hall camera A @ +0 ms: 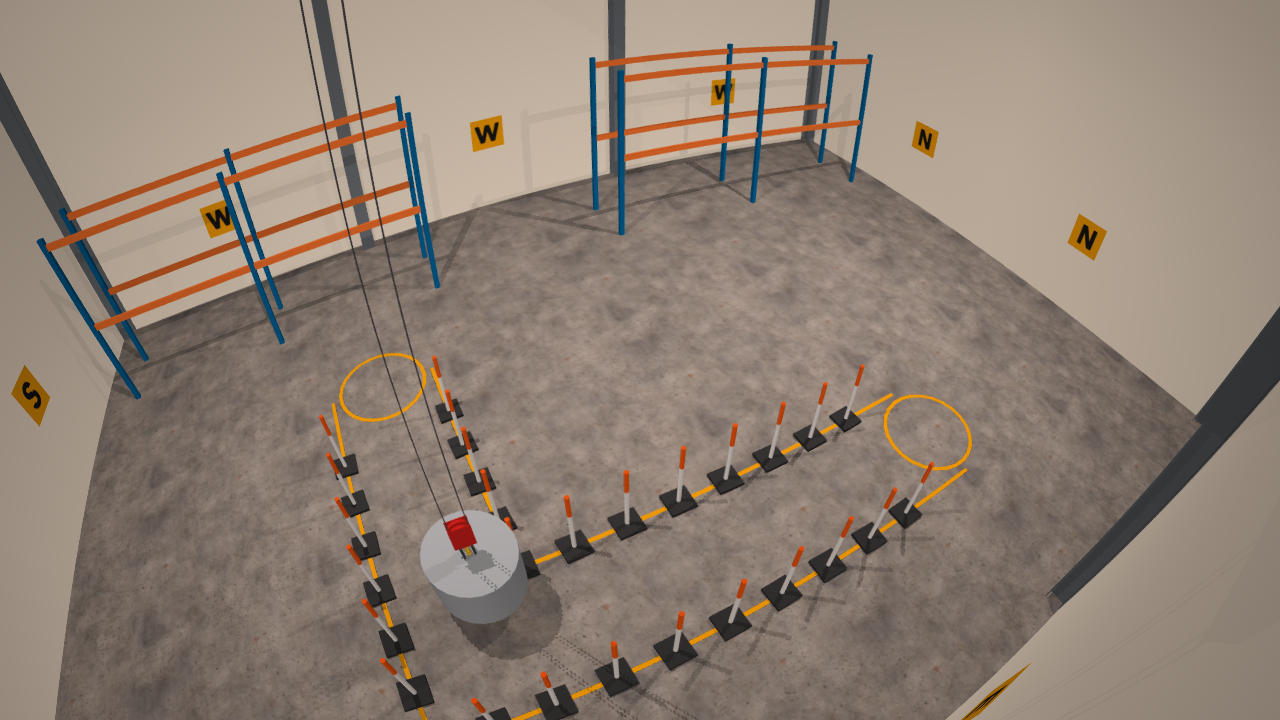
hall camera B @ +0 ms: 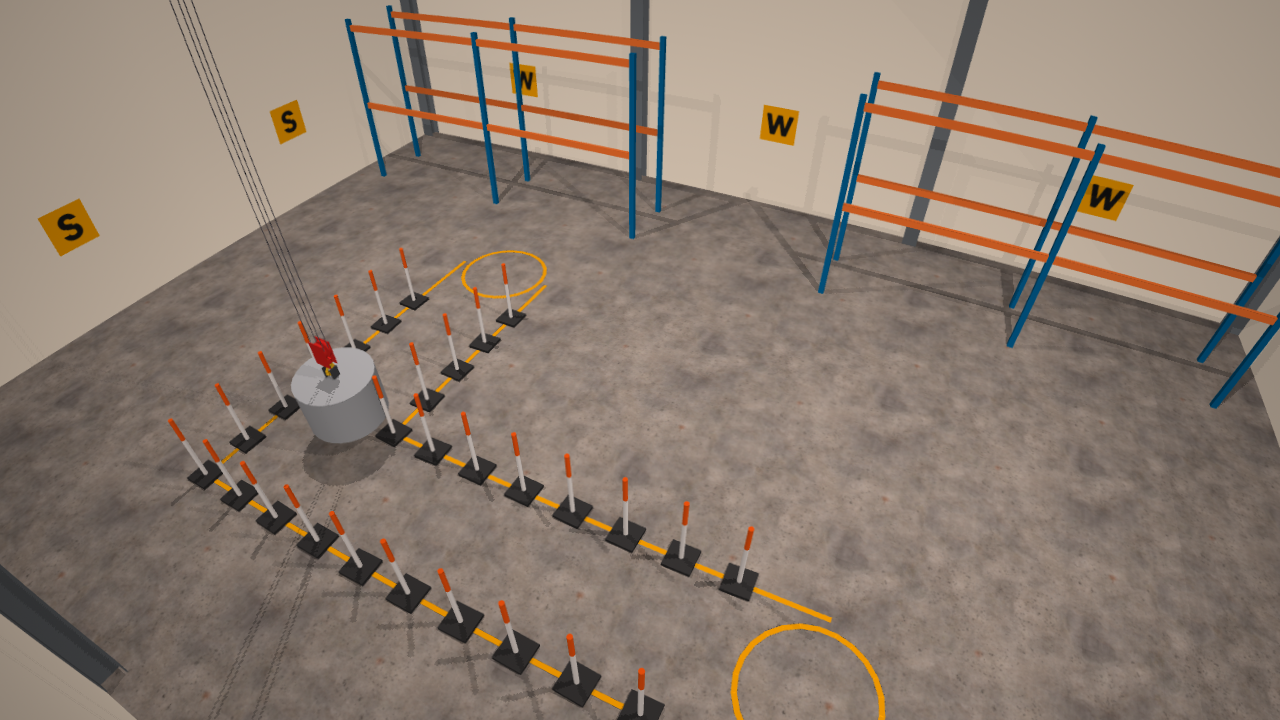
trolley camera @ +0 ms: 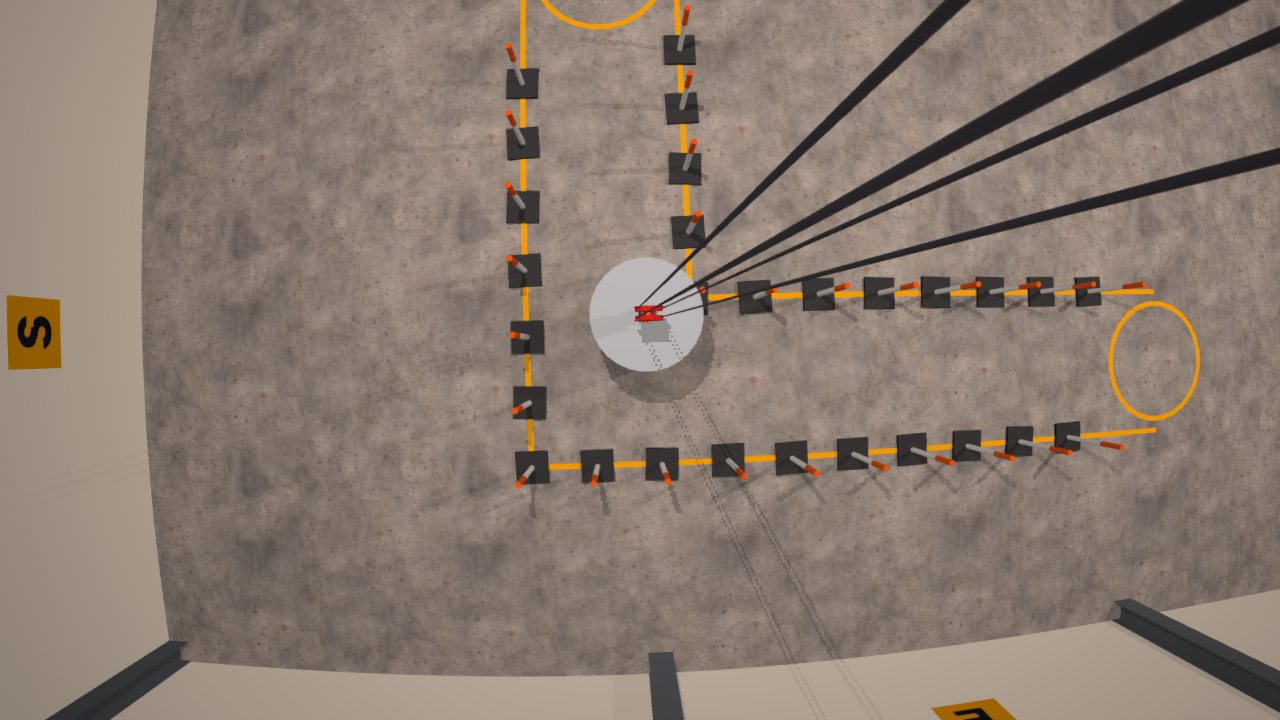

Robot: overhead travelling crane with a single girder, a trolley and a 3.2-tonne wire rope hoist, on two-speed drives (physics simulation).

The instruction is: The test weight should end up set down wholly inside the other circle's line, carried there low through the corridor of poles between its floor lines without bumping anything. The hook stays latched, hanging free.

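Note:
The test weight (hall camera A: 478, 591) (hall camera B: 344, 416) (trolley camera: 617, 344), a grey cylinder, hangs upright a little above the floor, its shadow beneath. It is at the corridor's bend. In the trolley view it partly covers the inner corner pole's base, and a gap to that pole cannot be judged. My hook, under the red block (hall camera A: 460, 534) (hall camera B: 324, 354) (trolley camera: 648, 313), is shut on the weight at its top centre; its latch is too small to see. One yellow circle (hall camera A: 341, 390) (hall camera B: 545, 271) (trolley camera: 597, 26) ends the short leg. The other circle (hall camera A: 885, 428) (hall camera B: 799, 625) (trolley camera: 1110, 360) ends the long leg.
Inner poles (hall camera A: 626, 501) (hall camera B: 516, 461) (trolley camera: 819, 293) and outer poles (hall camera A: 735, 608) (hall camera B: 402, 573) (trolley camera: 727, 459) stand on black bases along the yellow floor lines. Blue and orange racks (hall camera A: 620, 152) (hall camera B: 632, 143) stand by the W wall, beyond the corridor.

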